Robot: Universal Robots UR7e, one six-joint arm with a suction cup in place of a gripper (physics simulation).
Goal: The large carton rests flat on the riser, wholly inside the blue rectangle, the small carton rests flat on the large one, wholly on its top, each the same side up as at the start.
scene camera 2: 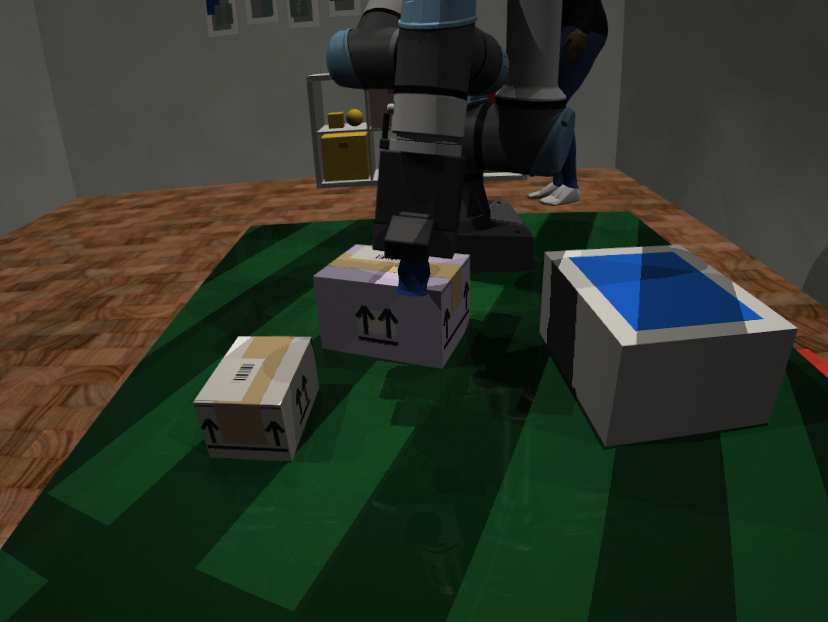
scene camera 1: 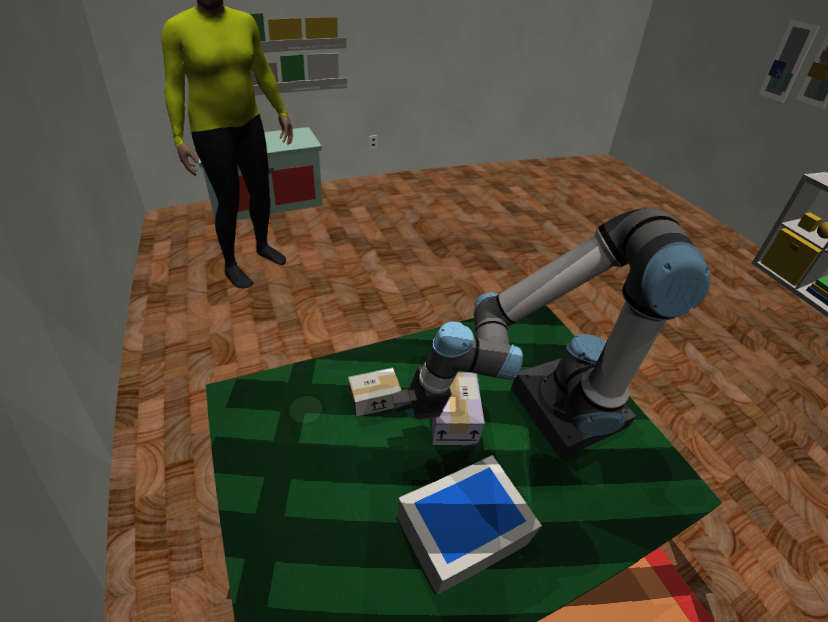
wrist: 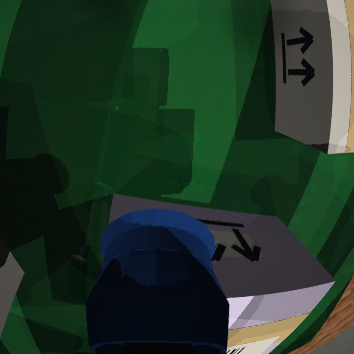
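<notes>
The large lilac carton sits flat on the green mat, arrows on its sides up. The small white carton sits flat on the mat apart from it, arrows up. The white riser bears the blue rectangle; nothing rests on it. My blue suction cup is at the large carton's top edge, on the side facing the small carton. It appears to hold nothing; whether it touches the carton is hard to tell.
The arm's dark base stands behind the large carton in the second scene view. A person in a yellow top stands on the floor beyond the mat. Shelves stand along the walls.
</notes>
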